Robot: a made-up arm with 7 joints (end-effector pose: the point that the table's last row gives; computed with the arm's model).
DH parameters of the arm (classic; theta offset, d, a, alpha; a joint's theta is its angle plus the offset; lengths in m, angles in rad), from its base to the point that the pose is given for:
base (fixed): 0 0 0 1.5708
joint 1: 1.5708 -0.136 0 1.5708
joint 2: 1.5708 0 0 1.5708
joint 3: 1.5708 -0.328 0 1.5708
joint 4: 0 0 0 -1.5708
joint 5: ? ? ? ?
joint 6: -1.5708 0 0 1.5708
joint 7: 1.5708 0 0 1.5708
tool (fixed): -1.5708 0 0 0
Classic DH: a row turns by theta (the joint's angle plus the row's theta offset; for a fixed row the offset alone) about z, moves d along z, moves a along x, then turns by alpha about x.
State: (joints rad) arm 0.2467 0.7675 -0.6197 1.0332 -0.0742 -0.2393 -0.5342
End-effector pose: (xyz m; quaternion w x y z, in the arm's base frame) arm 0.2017 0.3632 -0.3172 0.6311 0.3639 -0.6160 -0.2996
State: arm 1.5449 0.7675 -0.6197 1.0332 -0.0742 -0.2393 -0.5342
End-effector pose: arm 0.3598 0.3632 0.1089 0.1304 0.4710 -0.8722 -0.0187
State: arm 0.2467 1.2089 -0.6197 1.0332 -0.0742 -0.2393 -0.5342
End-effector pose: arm 0.1697 0.4938 -0.1899 0.5546 0.5220 -0.5180 -0.3894
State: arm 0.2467 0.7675 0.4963 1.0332 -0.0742 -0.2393 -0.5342
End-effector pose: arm 0.1849 0.4736 -0.2116 0.4535 0.5878 -0.6480 0.1702
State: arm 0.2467 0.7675 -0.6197 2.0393 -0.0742 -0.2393 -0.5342
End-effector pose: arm 0.1781 0.2477 -0.2046 0.3539 0.0692 -0.9004 -0.2434
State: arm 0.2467 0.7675 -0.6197 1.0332 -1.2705 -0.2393 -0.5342
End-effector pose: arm 0.2017 0.3632 -0.3172 0.2575 0.4231 -0.4735 -0.7283
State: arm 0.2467 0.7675 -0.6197 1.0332 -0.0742 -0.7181 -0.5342
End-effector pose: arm 0.2017 0.3632 -0.3172 0.5236 0.2180 -0.7712 -0.2891
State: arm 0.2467 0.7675 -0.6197 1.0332 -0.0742 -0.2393 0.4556
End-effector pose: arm 0.2017 0.3632 -0.3172 0.7282 0.0205 -0.3998 -0.5562
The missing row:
joint 5: 0 -0.169 0 -1.5708
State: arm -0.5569 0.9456 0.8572 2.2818 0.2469 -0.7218 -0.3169
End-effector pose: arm 0.0453 0.3692 -0.0858 0.0853 0.2216 -0.9366 -0.2576
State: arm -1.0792 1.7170 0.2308 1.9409 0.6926 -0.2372 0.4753
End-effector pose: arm 0.1381 0.3948 -0.1000 0.6886 -0.2348 -0.3266 -0.6033
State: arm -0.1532 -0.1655 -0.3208 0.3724 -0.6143 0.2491 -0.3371
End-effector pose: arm -0.0149 0.0369 -0.4789 0.8940 0.1267 -0.1108 -0.4152
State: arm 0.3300 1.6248 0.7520 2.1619 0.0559 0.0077 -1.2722
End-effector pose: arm 0.0618 0.3643 0.1357 0.3807 -0.4566 0.7959 -0.1146
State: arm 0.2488 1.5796 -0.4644 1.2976 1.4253 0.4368 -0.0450
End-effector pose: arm 0.1582 0.5102 -0.0316 0.8859 0.1653 -0.4277 0.0698
